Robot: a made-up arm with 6 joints.
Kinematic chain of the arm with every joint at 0, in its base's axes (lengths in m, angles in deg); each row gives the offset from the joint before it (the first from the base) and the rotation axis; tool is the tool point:
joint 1: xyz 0 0 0.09 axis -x
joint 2: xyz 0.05 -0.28 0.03 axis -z
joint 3: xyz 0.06 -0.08 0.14 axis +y
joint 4: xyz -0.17 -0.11 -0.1 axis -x
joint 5: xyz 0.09 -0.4 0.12 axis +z
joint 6: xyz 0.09 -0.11 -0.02 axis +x
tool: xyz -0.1 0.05 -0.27
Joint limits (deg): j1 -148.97..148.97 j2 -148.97..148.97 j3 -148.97..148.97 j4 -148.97..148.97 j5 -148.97..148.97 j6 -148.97..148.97
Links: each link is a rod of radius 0.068 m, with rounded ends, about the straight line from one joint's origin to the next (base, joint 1, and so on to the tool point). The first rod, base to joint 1, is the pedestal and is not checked.
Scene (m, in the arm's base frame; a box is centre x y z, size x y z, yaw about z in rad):
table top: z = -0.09
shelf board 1: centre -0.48 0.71 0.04 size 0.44 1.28 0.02 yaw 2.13
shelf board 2: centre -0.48 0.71 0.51 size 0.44 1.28 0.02 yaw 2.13
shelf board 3: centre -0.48 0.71 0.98 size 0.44 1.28 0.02 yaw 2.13
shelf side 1: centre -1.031 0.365 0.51 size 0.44 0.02 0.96 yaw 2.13
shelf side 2: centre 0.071 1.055 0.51 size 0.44 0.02 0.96 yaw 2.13
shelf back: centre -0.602 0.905 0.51 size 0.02 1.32 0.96 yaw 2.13
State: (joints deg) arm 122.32 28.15 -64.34 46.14 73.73 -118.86
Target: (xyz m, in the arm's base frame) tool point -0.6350 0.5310 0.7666
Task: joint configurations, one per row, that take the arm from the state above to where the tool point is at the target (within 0.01 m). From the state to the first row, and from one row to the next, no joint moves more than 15 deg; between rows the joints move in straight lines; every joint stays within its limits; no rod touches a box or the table.
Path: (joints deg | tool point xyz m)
1: 121.22 27.90 -51.81 60.29 85.69 -118.01 | -0.1123 0.7827 0.1712
2: 120.11 27.64 -39.29 74.44 97.65 -117.15 | 0.0841 0.7183 0.1672
3: 119.01 27.39 -26.76 88.59 109.61 -116.30 | 0.2366 0.5989 0.2172
4: 117.90 27.14 -14.23 102.75 121.57 -115.44 | 0.3103 0.4438 0.2930
5: 116.80 26.89 -1.71 116.90 133.53 -114.59 | 0.2944 0.2874 0.3650
6: 108.61 28.27 -14.83 103.70 122.84 -115.54 | 0.3063 0.3974 0.3672
7: 100.42 29.65 -27.94 90.50 112.14 -116.49 | 0.2357 0.5089 0.4026
8: 92.23 31.04 -41.06 77.31 101.45 -117.44 | 0.0912 0.5756 0.4755
9: 84.03 32.42 -54.18 64.11 90.75 -118.38 | -0.0993 0.5609 0.5743
10: 75.84 33.81 -67.30 50.92 80.06 -119.33 | -0.2963 0.4498 0.6778
11: 67.65 35.19 -80.42 37.72 69.36 -120.28 | -0.4610 0.2529 0.7666
12: 79.21 38.50 -77.19 30.74 57.86 -117.11 | -0.5268 0.3522 0.7821
13: 90.77 41.81 -73.95 23.76 46.35 -113.93 | -0.5853 0.4462 0.7818
14: 102.33 45.12 -70.71 16.77 34.84 -110.76 | -0.6350 0.5310 0.7666

